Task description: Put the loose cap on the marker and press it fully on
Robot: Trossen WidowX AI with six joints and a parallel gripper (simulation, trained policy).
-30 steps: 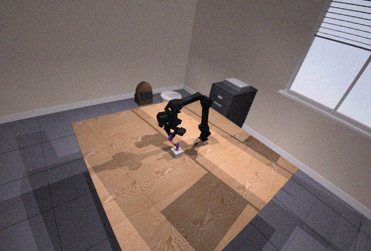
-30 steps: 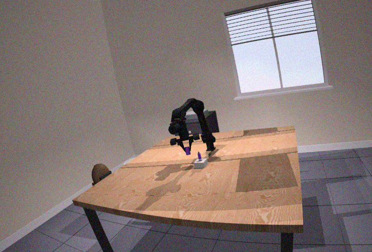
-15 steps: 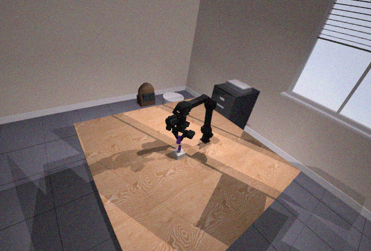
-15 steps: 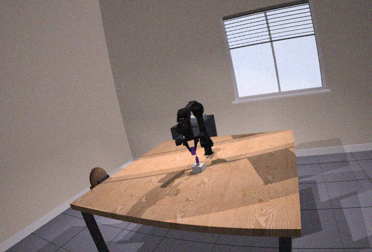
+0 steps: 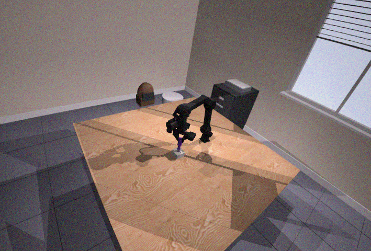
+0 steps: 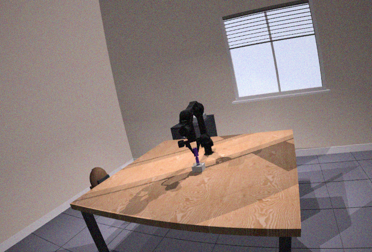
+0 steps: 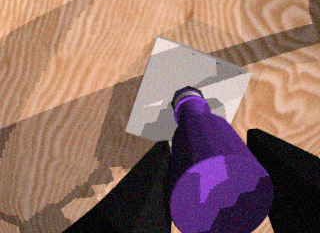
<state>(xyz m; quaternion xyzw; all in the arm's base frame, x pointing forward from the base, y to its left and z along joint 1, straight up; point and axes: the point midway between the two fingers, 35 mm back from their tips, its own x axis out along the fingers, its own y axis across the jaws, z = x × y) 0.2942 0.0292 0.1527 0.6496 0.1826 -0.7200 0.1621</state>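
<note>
Now: the purple cap 1 cm ahead of my gripper tip and 1 cm above it. Round my gripper tip: grey holder block (10 cm below, 1 cm ahead).
</note>
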